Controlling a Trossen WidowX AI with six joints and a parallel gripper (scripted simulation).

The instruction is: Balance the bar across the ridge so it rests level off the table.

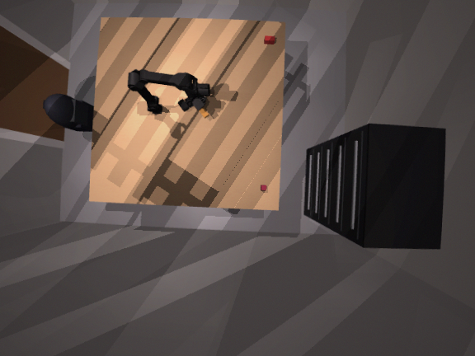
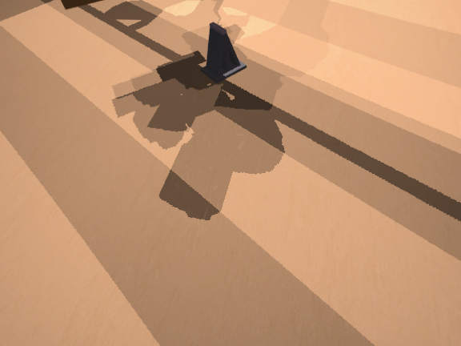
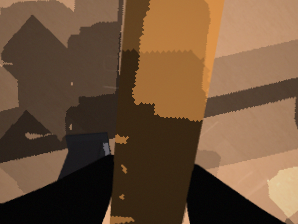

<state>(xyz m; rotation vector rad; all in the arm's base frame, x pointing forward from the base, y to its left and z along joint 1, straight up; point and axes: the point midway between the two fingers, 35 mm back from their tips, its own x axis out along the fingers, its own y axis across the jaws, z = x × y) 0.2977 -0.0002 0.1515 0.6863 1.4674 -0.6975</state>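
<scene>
My gripper tip is 8 cm to the right of the dark blue-grey ridge and 9 cm above it.
</scene>
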